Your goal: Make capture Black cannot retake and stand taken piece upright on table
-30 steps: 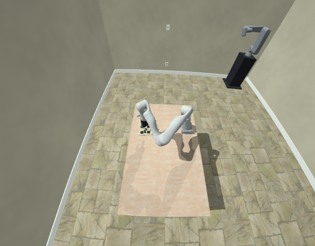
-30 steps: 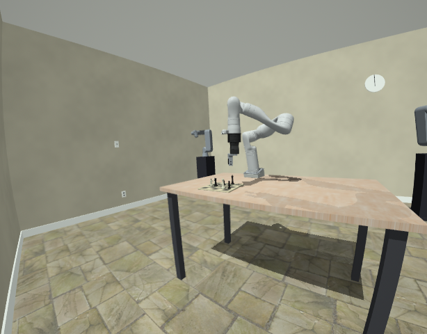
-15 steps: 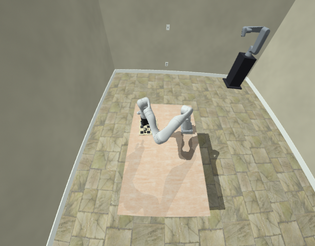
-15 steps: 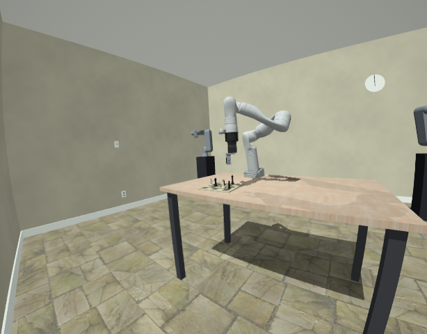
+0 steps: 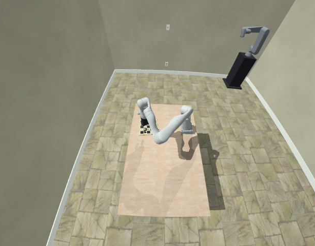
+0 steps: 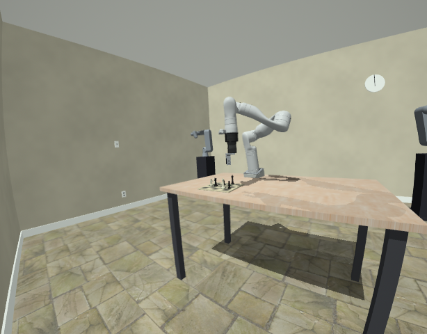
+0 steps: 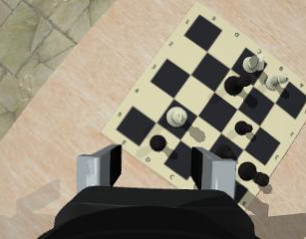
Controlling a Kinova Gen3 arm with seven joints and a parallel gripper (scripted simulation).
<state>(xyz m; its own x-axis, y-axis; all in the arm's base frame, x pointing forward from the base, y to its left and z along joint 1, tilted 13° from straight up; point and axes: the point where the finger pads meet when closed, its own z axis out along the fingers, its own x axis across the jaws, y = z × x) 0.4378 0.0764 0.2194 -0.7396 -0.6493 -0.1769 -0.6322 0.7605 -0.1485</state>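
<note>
The white chess piece is 13 cm below my hand and 4 cm to the right of it. From my hand the other things lie so: white piece 16 cm to the right, 14 cm below, 2 cm behind; then chessboard 16 cm below, 8 cm to the right, 3 cm behind.
</note>
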